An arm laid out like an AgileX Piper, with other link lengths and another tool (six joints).
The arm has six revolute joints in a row. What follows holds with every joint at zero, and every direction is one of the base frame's. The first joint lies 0.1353 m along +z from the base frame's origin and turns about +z. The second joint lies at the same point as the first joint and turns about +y. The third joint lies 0.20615 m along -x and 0.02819 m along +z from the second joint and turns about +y. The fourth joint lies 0.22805 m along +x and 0.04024 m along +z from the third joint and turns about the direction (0.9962, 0, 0.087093). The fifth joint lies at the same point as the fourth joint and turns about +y. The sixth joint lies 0.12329 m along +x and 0.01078 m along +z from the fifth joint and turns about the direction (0.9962, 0, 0.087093). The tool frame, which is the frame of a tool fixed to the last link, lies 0.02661 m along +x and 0.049 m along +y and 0.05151 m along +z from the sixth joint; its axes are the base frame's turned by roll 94.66, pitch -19.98 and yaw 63.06 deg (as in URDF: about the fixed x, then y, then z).
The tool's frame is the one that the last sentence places.
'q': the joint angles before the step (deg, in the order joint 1, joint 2, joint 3, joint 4, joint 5, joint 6). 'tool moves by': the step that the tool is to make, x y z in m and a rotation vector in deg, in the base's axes. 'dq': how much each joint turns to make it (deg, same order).
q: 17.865, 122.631, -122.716, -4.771, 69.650, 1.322
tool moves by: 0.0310, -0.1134, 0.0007, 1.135, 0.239, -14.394
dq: -14.492, 0.001, 0.005, 1.159, 0.020, 0.004
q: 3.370, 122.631, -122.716, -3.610, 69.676, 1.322
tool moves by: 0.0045, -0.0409, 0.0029, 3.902, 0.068, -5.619
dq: -6.019, -0.002, 0.009, 3.940, 0.035, -0.055
